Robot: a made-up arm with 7 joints.
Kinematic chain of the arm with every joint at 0, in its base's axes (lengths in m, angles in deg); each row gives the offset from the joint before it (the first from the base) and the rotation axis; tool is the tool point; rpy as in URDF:
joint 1: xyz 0 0 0.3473 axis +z
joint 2: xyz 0 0 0 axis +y
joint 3: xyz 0 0 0.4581 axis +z
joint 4: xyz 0.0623 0 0 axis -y
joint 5: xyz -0.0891 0 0.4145 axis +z
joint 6: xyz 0 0 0 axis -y
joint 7: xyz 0.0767 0 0 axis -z
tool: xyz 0 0 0 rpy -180 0 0
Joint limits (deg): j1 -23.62..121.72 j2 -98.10..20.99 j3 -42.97..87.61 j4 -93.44..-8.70 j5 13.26..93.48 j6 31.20..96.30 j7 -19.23..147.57
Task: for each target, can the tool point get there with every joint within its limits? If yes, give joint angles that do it. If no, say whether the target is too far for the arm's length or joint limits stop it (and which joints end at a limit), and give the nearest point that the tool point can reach.
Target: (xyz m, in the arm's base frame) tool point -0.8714 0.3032 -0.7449
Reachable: no: too far | nearest point -0.8538 0.2971 0.1543 | short by 0.899 m
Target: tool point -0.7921 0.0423 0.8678
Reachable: yes | joints 9.00 -62.53 54.69 -22.92 21.00 66.58 120.03
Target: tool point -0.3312 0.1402 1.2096
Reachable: yes | joints 24.92 -17.46 75.61 -32.97 60.66 54.68 74.12
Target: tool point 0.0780 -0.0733 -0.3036
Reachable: no: joint limits stop it (at a limit: joint 1, joint 2, joint 3, joint 4, joint 6) | nearest point -0.1922 -0.6800 0.2438 | short by 0.861 m
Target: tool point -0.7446 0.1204 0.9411
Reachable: yes | joints -7.13 -58.31 9.28 -15.53 63.09 82.39 24.54
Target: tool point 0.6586 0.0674 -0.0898
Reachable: no: joint limits stop it (at a limit: joint 2, joint 4, joint 5, joint 6) | nearest point 0.6431 0.0658 0.5877 | short by 0.678 m
